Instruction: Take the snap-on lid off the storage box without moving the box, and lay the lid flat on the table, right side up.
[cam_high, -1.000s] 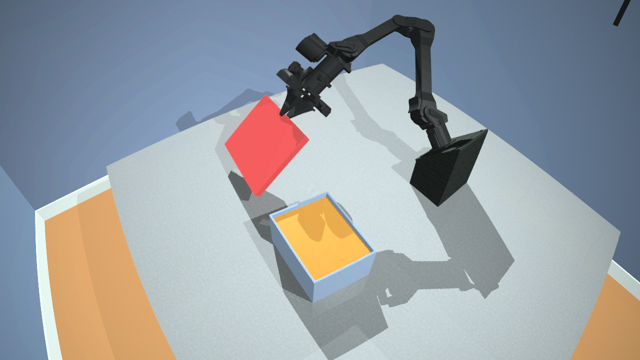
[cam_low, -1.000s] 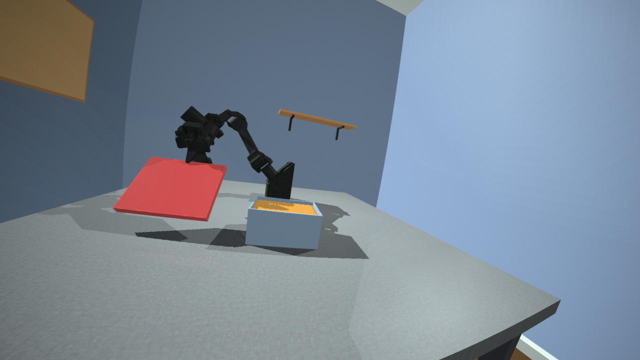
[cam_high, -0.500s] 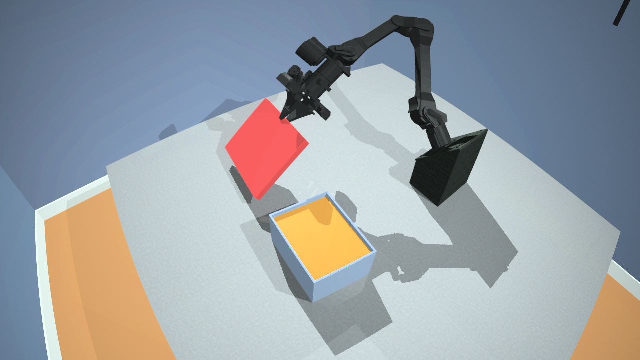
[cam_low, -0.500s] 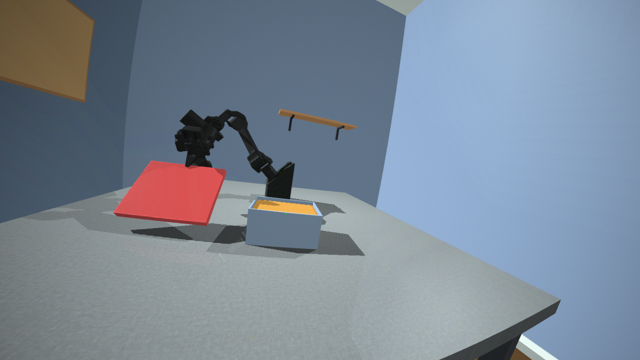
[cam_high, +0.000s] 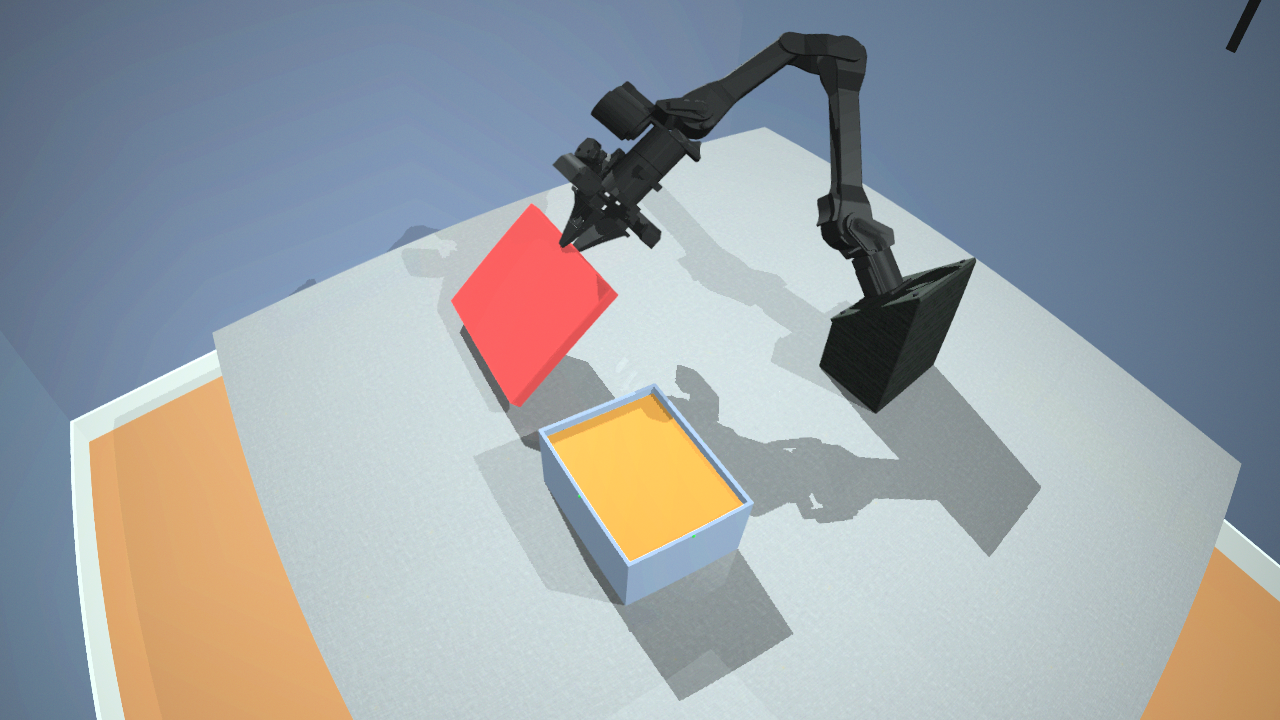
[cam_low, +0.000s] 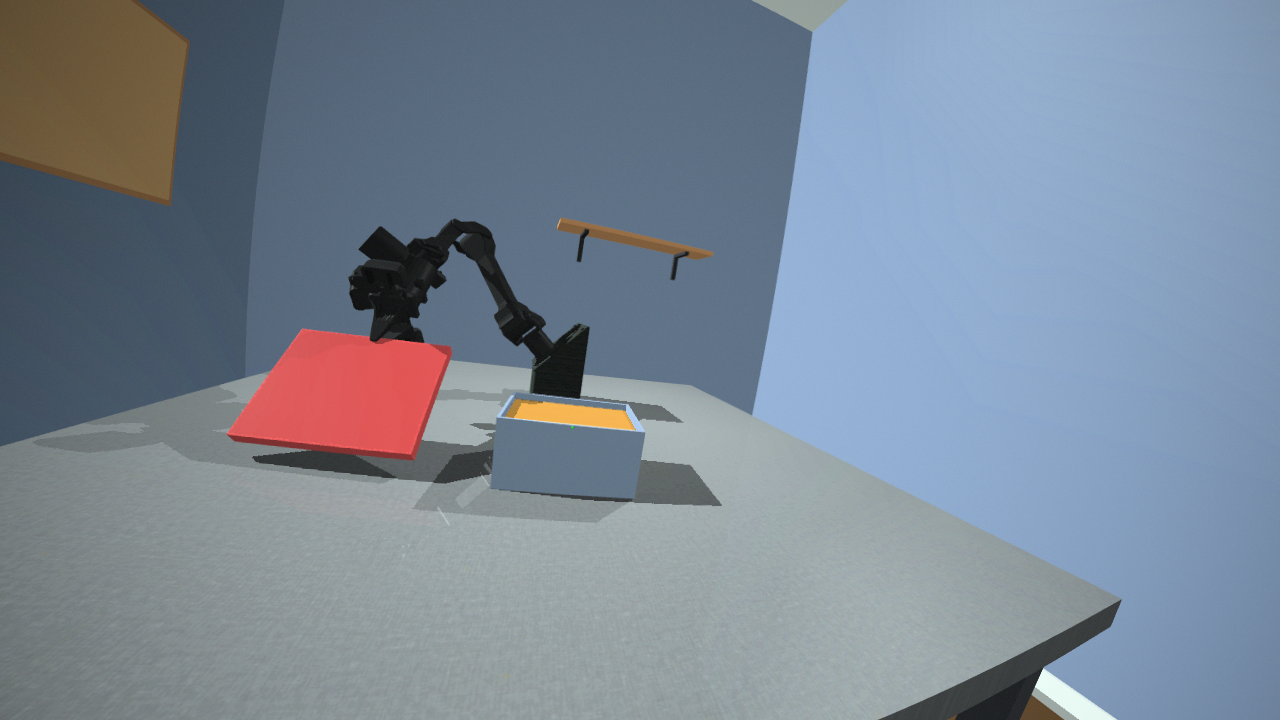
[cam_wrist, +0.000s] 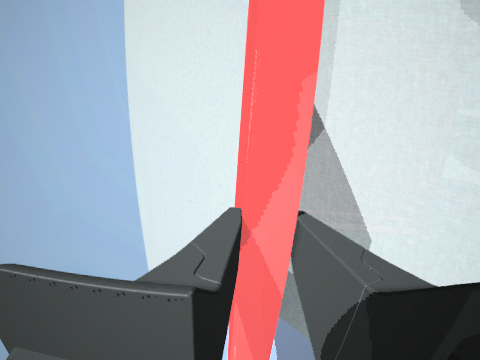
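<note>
Right now my gripper tip is 6 cm short of the red lid, 5 cm above it and 1 cm to the left of it. From my gripper tip the other things lie so: pale blue storage box 30 cm to the left, 12 cm ahead, 9 cm below.
</note>
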